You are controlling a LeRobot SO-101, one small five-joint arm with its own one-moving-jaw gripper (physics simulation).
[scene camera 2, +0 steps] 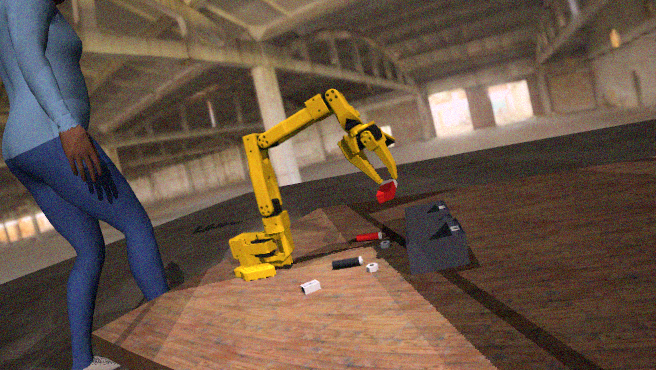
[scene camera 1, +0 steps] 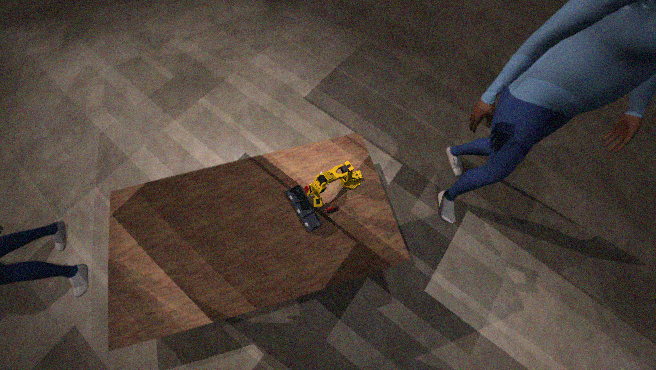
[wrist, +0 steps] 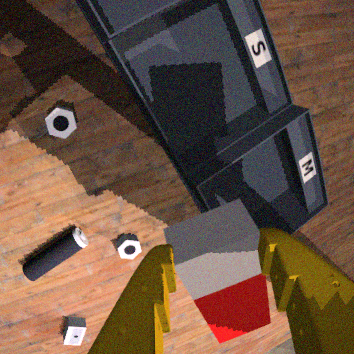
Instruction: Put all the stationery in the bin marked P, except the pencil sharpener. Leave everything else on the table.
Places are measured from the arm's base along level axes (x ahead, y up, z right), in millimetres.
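Pixels of known places: hand at its tool point: (scene camera 2: 382, 182) (scene camera 1: 313, 195) (wrist: 173, 261); arm's base at its link origin: (scene camera 2: 273, 269) (scene camera 1: 347, 181).
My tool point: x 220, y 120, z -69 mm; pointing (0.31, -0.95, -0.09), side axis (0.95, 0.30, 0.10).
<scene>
Ahead of a thing's pixels: the offset from my tool point to its top centre. "*": to the spot under its first point. Level surfaces: height alone.
The eraser, a red block with a white-grey end @(dx +17, dy +5, dz +30 mm) (scene camera 2: 386, 193) (wrist: 232, 302), is held in the air. My gripper (scene camera 2: 389, 180) (wrist: 217, 250) is shut on its pale end, one jaw on each side. The red end hangs down in scene camera 2. The dark grey bin unit @(dx +61, dy -74, dz -25 mm) (scene camera 1: 302, 209) (scene camera 2: 435, 250) stands beyond and below the gripper. In the wrist view the eraser overlaps the near edge of the bin marked M @(* dx +116, dy -78, dz +48 mm) (wrist: 307, 167), with the bin marked S @(* dx +93, dy -92, dz -33 mm) (wrist: 258, 48) beyond. No P label is readable. The pencil sharpener @(dx -86, dy -109, dz +149 mm) (scene camera 2: 310, 286) (wrist: 74, 331), a small white-grey block, lies on the table @(dy -120 mm) (scene camera 2: 320, 330).
A black cylinder with a pale end @(dx -63, dy -106, dz +64 mm) (scene camera 2: 346, 263) (wrist: 54, 254) lies near one hex nut @(dx -14, dy -112, dz +82 mm) (scene camera 2: 372, 267) (wrist: 129, 249). A red cylinder @(dx -73, dy -106, dz -63 mm) (scene camera 1: 331, 209) (scene camera 2: 367, 237) lies near another nut @(dx -25, dy -112, dz -19 mm) (scene camera 2: 385, 244) (wrist: 61, 123). A person (scene camera 1: 555, 90) (scene camera 2: 45, 100) stands beyond the table's edge.
</scene>
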